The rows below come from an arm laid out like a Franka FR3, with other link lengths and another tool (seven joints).
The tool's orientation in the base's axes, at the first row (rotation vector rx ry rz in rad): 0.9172, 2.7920, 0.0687
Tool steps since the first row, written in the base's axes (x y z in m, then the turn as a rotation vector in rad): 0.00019, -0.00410, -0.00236, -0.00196, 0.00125, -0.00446; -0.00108, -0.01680, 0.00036, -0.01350, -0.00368, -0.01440; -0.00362, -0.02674, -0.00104, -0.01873, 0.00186, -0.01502; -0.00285, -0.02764, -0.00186, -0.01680, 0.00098, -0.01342; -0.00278, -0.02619, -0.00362, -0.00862, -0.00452, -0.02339
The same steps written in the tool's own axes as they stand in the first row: -0.00216, -0.00345, 0.00242, 0.00307, -0.00061, 0.00394; -0.00915, -0.01413, -0.00026, 0.01098, -0.01236, 0.01139; -0.01278, -0.02378, 0.00077, 0.01848, -0.01100, 0.01082; -0.01377, -0.02414, 0.00175, 0.01616, -0.01042, 0.00967; -0.01266, -0.02312, 0.00346, 0.00823, -0.01115, 0.02121
